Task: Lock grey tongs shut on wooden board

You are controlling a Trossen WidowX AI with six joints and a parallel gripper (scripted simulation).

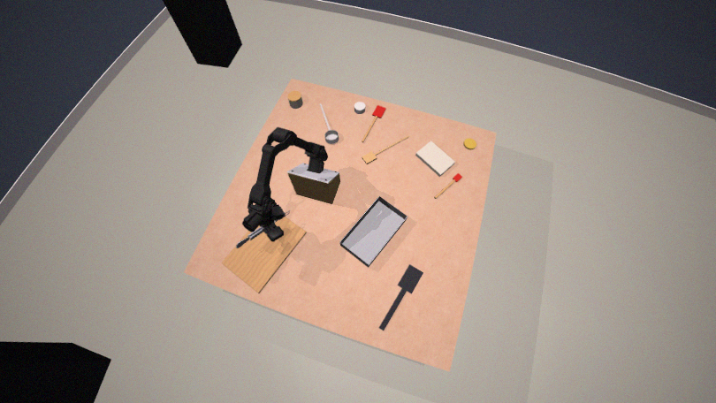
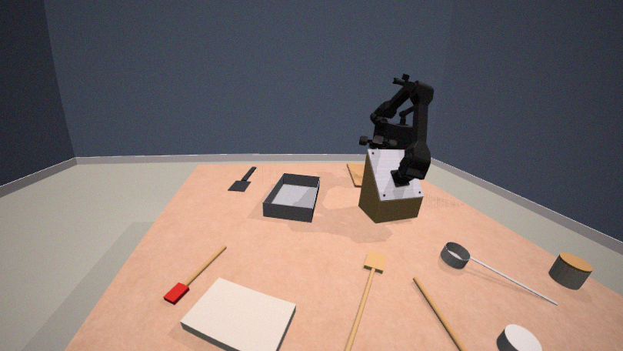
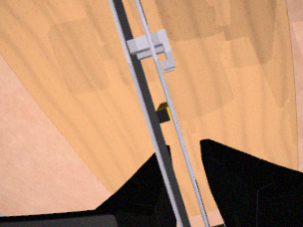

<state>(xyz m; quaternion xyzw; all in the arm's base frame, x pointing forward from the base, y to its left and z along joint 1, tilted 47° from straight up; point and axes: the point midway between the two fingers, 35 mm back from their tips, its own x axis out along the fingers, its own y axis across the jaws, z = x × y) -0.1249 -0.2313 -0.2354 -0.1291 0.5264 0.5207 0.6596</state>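
Right now my gripper tip is 2 cm short of the yellow slider, 3 cm to the right of it and 2 cm below it. Also, from my gripper tip: roasting tin 47 cm ahead, 15 cm to the left, 10 cm below; then wooden board 3 cm behind, 5 cm to the right, 12 cm below; then black spatula 65 cm ahead, 11 cm to the right, 13 cm below.
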